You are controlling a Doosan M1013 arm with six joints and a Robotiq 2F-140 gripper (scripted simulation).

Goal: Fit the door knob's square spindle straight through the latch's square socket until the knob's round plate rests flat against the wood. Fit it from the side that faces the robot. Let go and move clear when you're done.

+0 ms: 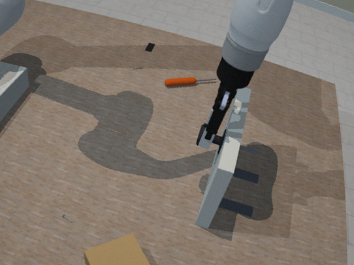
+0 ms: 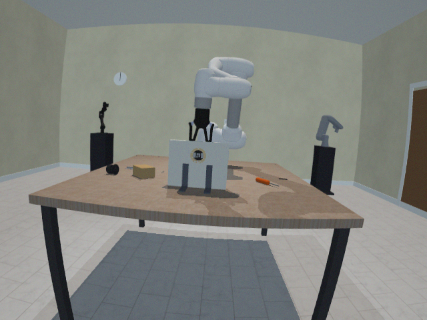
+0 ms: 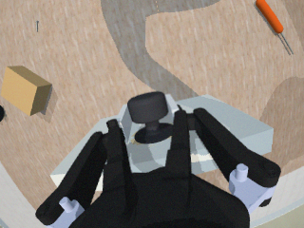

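The white door panel is 60 mm ahead of my hand and 50 mm below it. The rest, counted from my hand: tan box (340 mm to the right, 160 mm below, 90 mm behind); then small black piece (530 mm to the left, 330 mm behind, 190 mm below); then small screw (270 mm to the right, 260 mm behind, 190 mm below).
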